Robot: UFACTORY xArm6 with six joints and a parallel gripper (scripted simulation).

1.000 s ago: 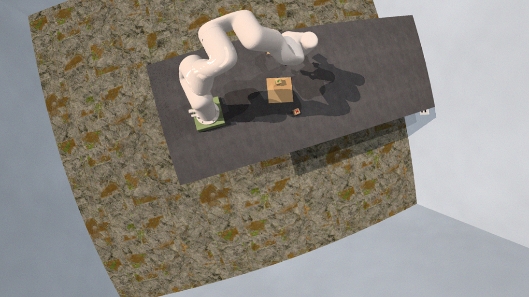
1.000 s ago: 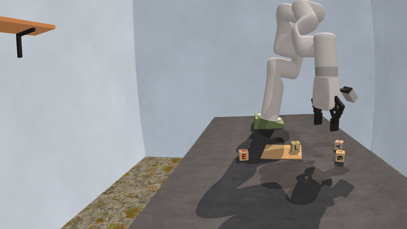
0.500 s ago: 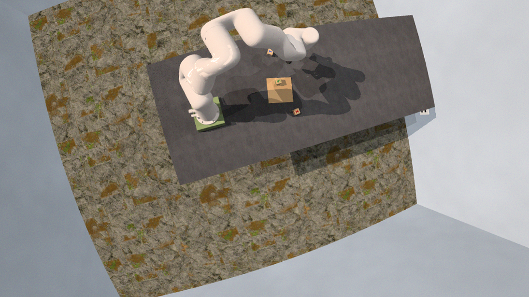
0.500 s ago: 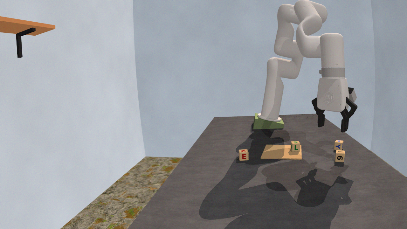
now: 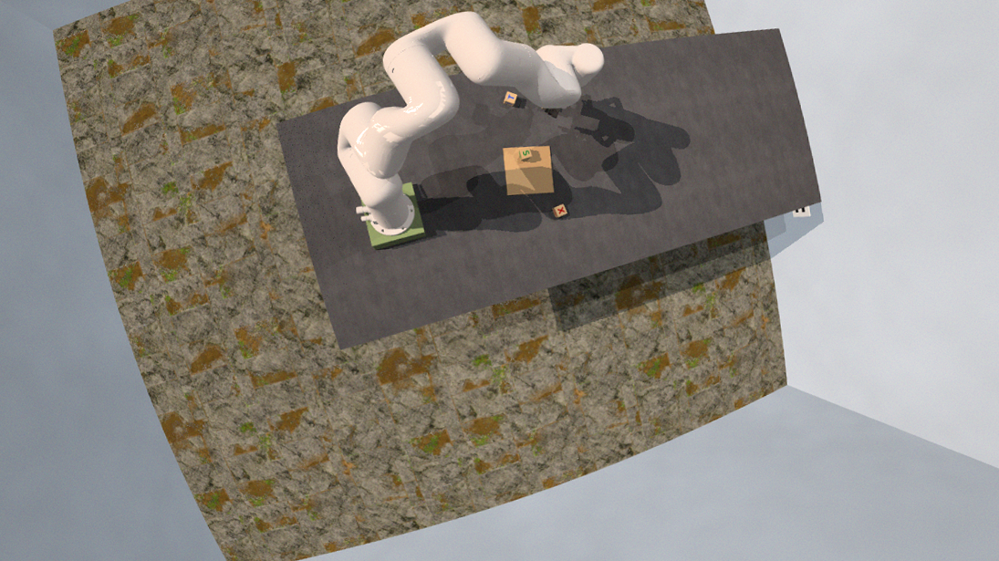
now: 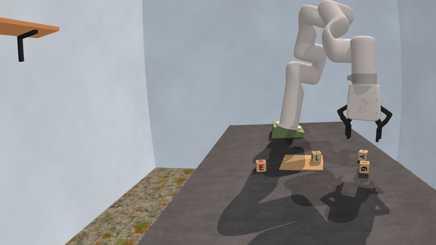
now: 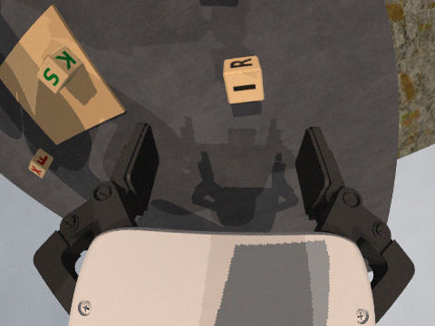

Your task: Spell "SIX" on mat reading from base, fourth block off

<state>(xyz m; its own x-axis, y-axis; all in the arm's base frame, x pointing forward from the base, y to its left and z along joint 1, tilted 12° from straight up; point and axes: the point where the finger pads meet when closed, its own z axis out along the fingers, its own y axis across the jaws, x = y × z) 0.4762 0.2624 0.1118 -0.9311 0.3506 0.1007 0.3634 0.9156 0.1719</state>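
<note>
The I block is 10 mm ahead of my hand, 10 mm to the left of it and 90 mm below it. Round my hand: tan mat 70 mm behind, 190 mm to the right, 110 mm below; then S block 80 mm behind, 140 mm to the right, 90 mm below; then blue-lettered block 110 mm behind, 30 mm to the left, 90 mm below.
</note>
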